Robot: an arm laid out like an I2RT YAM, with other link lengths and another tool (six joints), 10 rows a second.
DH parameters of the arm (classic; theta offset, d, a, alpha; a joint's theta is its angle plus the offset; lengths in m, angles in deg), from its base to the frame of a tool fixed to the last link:
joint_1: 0 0.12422 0.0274 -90
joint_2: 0 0 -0.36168 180
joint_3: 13.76 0 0.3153 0
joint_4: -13.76 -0.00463 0.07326 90
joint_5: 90 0.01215 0 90
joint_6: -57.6 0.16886 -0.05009 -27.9
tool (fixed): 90 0.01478 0 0
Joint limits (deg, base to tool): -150..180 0..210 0..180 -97..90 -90..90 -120..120
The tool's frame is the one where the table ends.
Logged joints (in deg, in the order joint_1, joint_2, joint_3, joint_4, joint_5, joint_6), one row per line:
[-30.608 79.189 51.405 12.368 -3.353 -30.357]
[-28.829 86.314 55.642 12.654 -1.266 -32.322]
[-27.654 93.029 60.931 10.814 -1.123 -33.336]
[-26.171 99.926 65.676 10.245 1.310 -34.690]
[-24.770 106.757 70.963 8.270 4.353 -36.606]
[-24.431 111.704 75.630 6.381 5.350 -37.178]
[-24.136 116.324 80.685 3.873 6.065 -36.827]
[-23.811 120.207 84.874 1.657 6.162 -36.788]
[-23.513 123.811 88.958 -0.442 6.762 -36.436]
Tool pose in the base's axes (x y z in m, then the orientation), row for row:
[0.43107 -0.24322 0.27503 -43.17 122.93 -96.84]
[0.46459 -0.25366 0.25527 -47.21 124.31 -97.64]
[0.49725 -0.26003 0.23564 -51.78 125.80 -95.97]
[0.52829 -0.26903 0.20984 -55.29 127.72 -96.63]
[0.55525 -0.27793 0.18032 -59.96 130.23 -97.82]
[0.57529 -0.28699 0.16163 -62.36 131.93 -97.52]
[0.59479 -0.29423 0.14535 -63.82 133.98 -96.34]
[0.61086 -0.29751 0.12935 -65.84 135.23 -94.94]
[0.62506 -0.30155 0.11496 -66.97 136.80 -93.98]
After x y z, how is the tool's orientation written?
As a rotation vector, in degrees.
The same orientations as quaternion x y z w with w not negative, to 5 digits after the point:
[-0.26278 0.74827 -0.58946 0.15353]
[-0.28371 0.74706 -0.58678 0.13078]
[-0.30886 0.75038 -0.57245 0.11767]
[-0.32494 0.75061 -0.56790 0.09210]
[-0.34492 0.74915 -0.56271 0.05615]
[-0.35503 0.75111 -0.55521 0.03916]
[-0.36057 0.75697 -0.54431 0.02677]
[-0.37011 0.76017 -0.53369 0.01864]
[-0.37417 0.76433 -0.52509 0.00896]

